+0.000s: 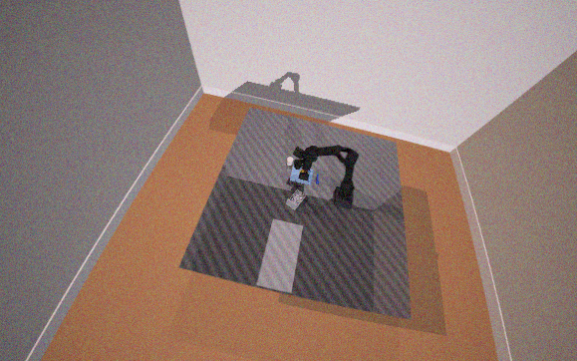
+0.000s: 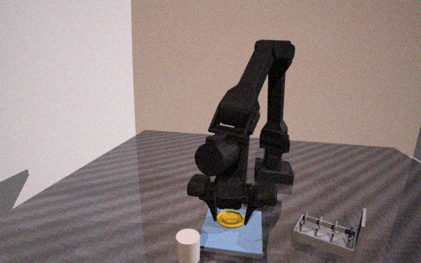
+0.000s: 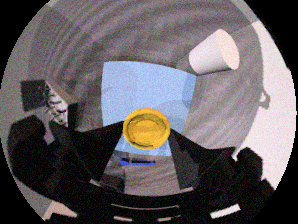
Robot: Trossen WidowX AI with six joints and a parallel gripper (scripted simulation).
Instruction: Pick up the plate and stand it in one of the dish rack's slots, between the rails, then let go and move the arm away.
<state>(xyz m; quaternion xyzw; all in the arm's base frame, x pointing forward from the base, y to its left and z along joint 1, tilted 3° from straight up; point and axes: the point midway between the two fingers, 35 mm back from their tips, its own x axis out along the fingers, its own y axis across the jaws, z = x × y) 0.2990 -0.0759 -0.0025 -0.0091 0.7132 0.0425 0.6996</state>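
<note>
Now: gripper tip 10 mm short of the light blue flat pad, 10 mm to the right of it and 10 mm above it. From my gripper tip the other things lie so: pale cylinder: 120 mm ahead, 60 mm to the right, 20 mm above; then small yellow plate: 10 mm above; then small blue bar: 110 mm behind, 10 mm below.
</note>
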